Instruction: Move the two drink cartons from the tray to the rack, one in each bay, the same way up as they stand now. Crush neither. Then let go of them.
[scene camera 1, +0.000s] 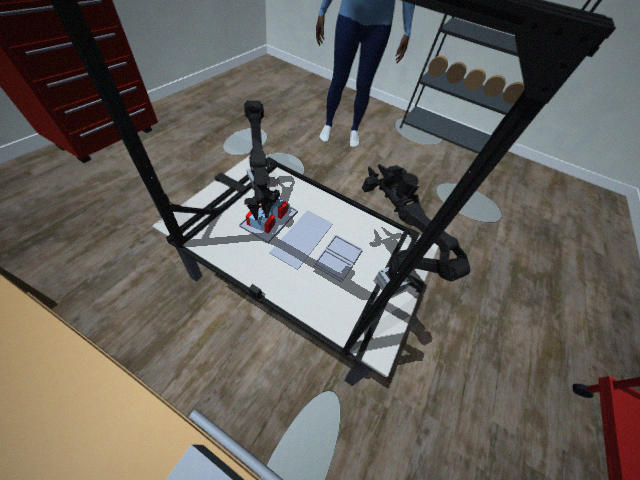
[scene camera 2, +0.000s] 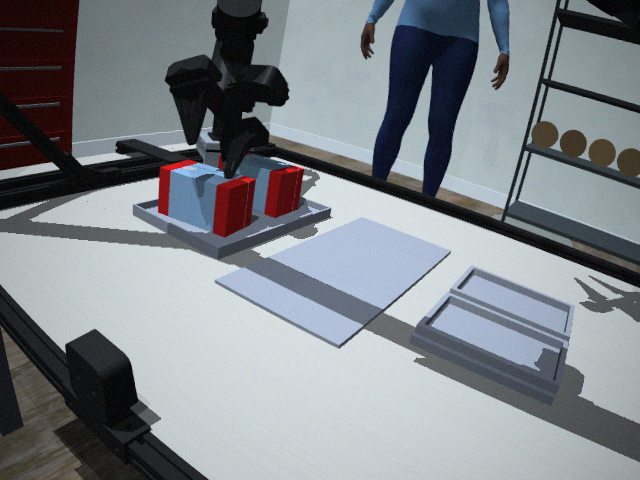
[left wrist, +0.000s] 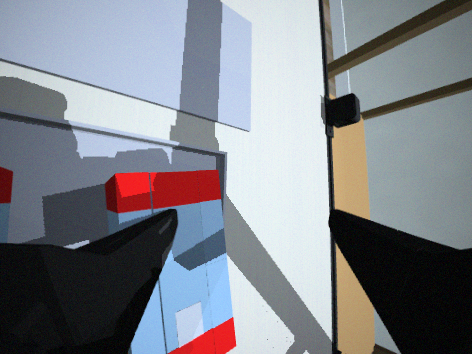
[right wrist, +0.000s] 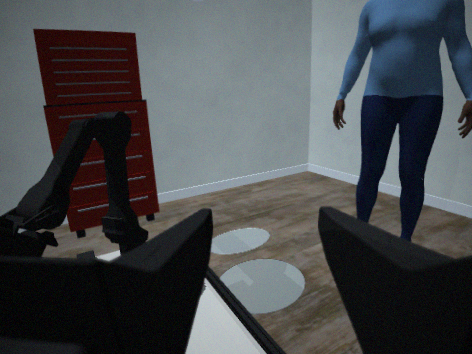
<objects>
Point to my left gripper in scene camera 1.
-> At 261, 219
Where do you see my left gripper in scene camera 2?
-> At 210, 162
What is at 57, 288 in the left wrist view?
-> My left gripper.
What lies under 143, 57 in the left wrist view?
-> A flat grey mat.
</objects>
